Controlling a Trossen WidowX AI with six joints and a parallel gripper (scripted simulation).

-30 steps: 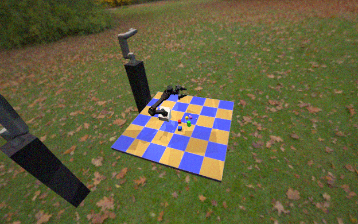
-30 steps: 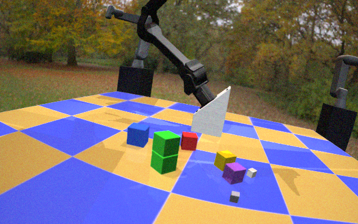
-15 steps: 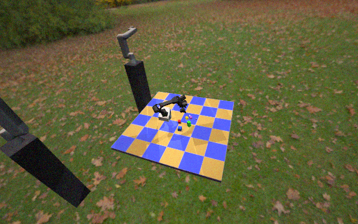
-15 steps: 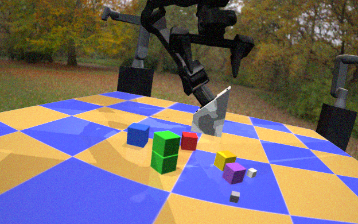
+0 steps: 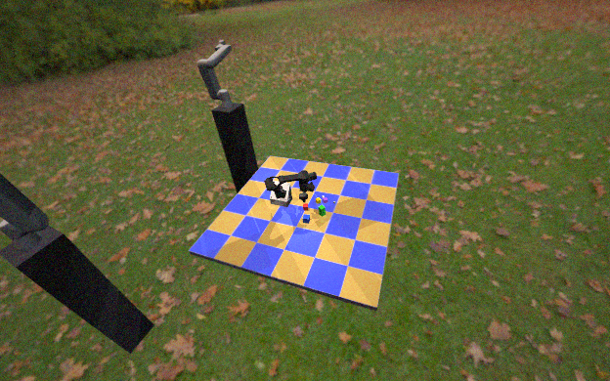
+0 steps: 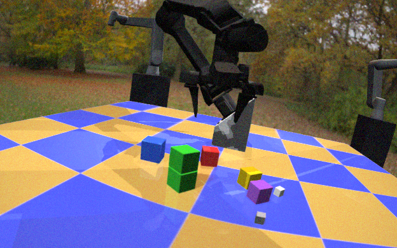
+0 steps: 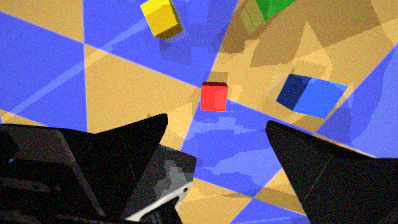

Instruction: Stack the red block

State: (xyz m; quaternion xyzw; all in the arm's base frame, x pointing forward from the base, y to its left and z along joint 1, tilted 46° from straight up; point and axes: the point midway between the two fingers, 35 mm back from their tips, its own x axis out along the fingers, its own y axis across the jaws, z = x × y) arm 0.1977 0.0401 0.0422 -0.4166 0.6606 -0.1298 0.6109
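My gripper tip is 90 mm above the red block. The rest, counted from my gripper tip: purple block 110 mm ahead, 130 mm to the left, 90 mm below; then blue block 60 mm ahead, 120 mm to the right, 80 mm below; then yellow block 60 mm ahead, 110 mm to the left, 90 mm below.
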